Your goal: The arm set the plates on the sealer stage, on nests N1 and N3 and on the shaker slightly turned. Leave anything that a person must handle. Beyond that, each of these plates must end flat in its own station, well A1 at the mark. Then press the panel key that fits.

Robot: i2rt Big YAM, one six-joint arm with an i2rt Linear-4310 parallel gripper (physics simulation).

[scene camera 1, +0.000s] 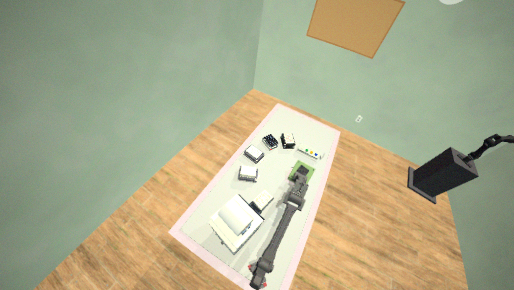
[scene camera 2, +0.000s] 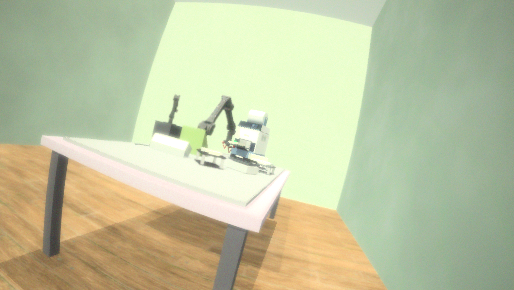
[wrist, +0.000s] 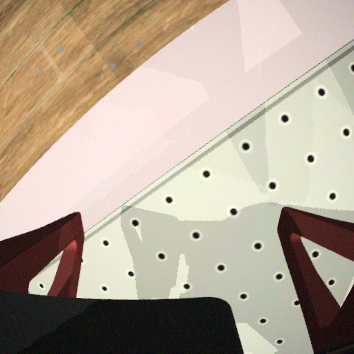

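Observation:
My gripper [scene camera 1: 257, 276] [wrist: 183, 222] is open and empty above the table's near end in scene camera 1, beside the sealer [scene camera 1: 236, 222] [scene camera 2: 256, 140] and well away from the plates. A pale plate [scene camera 1: 263, 200] sits on the sealer stage. White-topped plates [scene camera 1: 248, 172] [scene camera 1: 254, 152] sit on two stations along the left edge. Farther on, a pale-topped plate [scene camera 1: 288, 138] [scene camera 2: 212, 151] sits on a dark-sided stand. Station labels, the shaker's identity, A1 marks and small tilts are too small to tell. The key panel [scene camera 1: 309, 153] [scene camera 2: 171, 144] shows green, yellow and blue keys.
A dark rack-like block [scene camera 1: 270, 141] stands between the far stand and the left stations. The arm's base is on a green plate [scene camera 1: 309, 172] at the right edge. The table's pink border [wrist: 150, 120] and perforated top [wrist: 215, 195] lie below the fingers. A second arm stands on a dark pedestal [scene camera 1: 442, 174] off the table.

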